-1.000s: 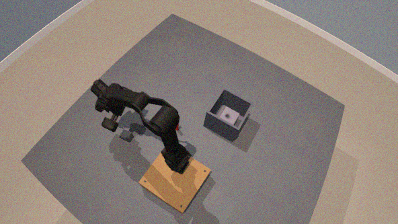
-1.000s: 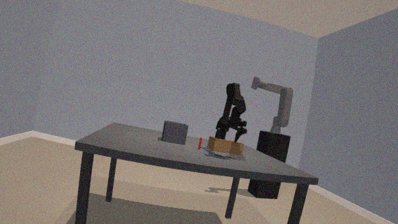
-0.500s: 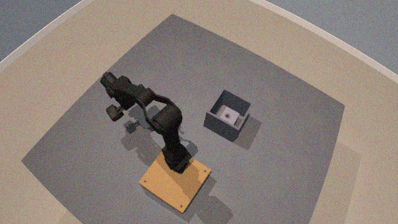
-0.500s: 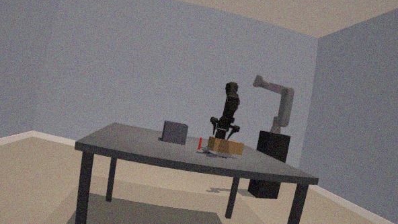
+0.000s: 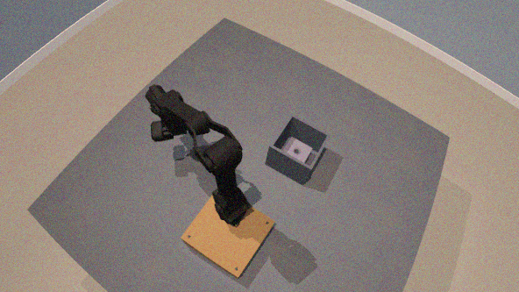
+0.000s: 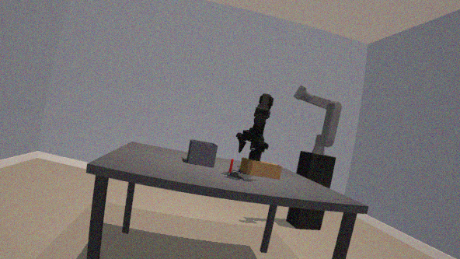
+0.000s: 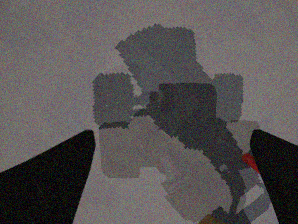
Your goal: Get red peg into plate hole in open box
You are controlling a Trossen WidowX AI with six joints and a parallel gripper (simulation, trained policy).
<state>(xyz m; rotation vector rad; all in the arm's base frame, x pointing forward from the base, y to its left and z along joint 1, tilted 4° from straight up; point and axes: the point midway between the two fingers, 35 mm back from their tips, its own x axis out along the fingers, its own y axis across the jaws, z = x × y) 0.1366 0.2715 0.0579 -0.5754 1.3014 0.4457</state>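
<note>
My gripper tip is now 2 cm short of the red peg, 16 cm to the left of it and 9 cm above it. From my gripper tip the other things lie so: pale plate: 18 cm ahead, 35 cm to the right, 8 cm below.
</note>
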